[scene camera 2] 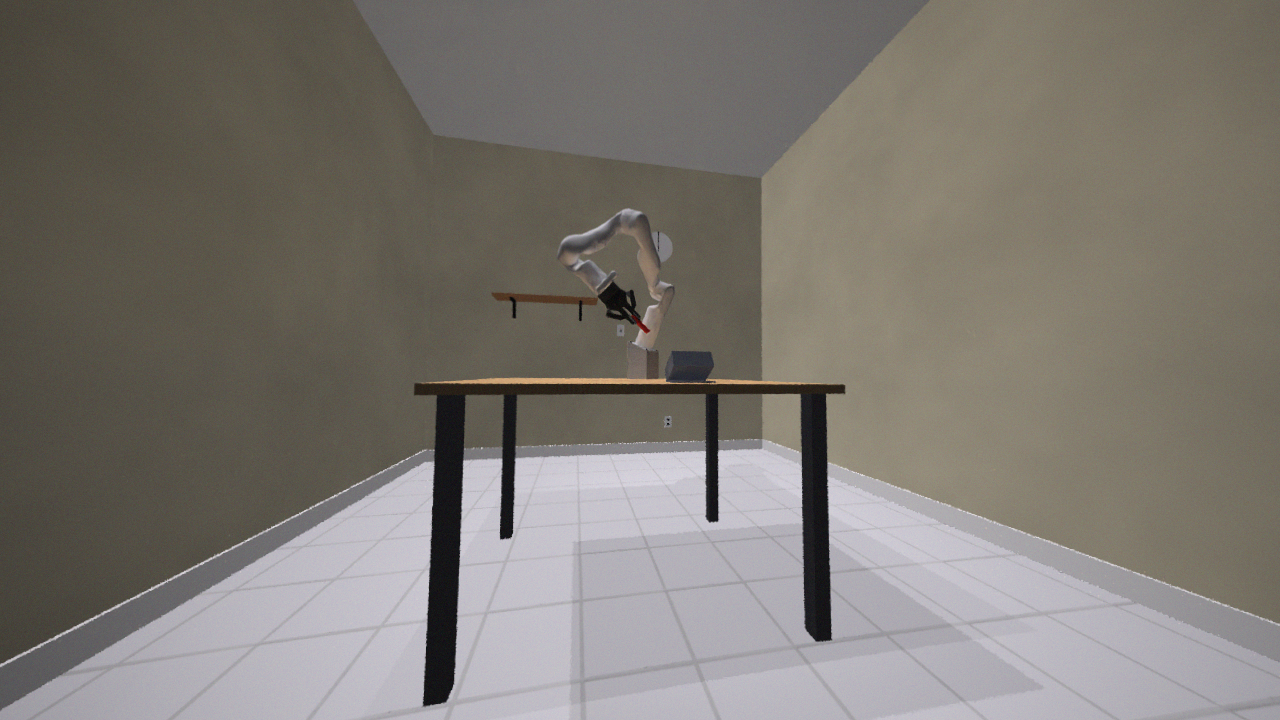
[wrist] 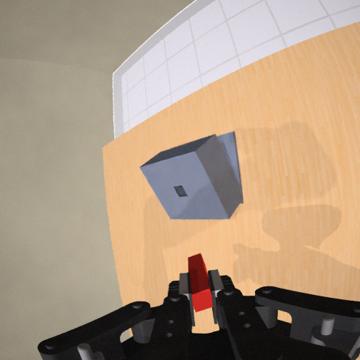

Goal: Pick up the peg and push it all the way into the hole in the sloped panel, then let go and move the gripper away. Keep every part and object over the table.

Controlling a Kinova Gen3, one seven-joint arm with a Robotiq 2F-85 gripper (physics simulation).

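Pixels of known places: gripper, fingertip midpoint: (scene camera 2: 638,322); arm's base, origin of the base link: (scene camera 2: 643,346).
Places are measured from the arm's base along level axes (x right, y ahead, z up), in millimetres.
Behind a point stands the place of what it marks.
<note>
A red peg (scene camera 2: 641,325) @[x 77, y 537, z 28 mm] (wrist: 199,277) is held between the fingers of my gripper (scene camera 2: 636,318) @[x 87, y 528, z 39 mm] (wrist: 199,283), which is shut on it. The peg sticks out past the fingertips and, in the scene view, slants down to the right, well above the table. The blue-grey block with the sloped panel (scene camera 2: 689,366) @[x -58, y 663, z -114 mm] (wrist: 182,172) stands on the table, to the right of and below the gripper in the scene view. In the wrist view its square hole (wrist: 180,191) shows beyond the peg's tip, a little to the left. The peg is apart from the panel.
The wooden table (scene camera 2: 537,387) @[x 371, y 808, z -174 mm] (wrist: 290,100) carries the block. In the wrist view, one table corner lies left of the block, with the tiled floor beyond the edge. A wall shelf (scene camera 2: 544,299) hangs on the back wall behind the arm. Shadows fall on the table right of the block.
</note>
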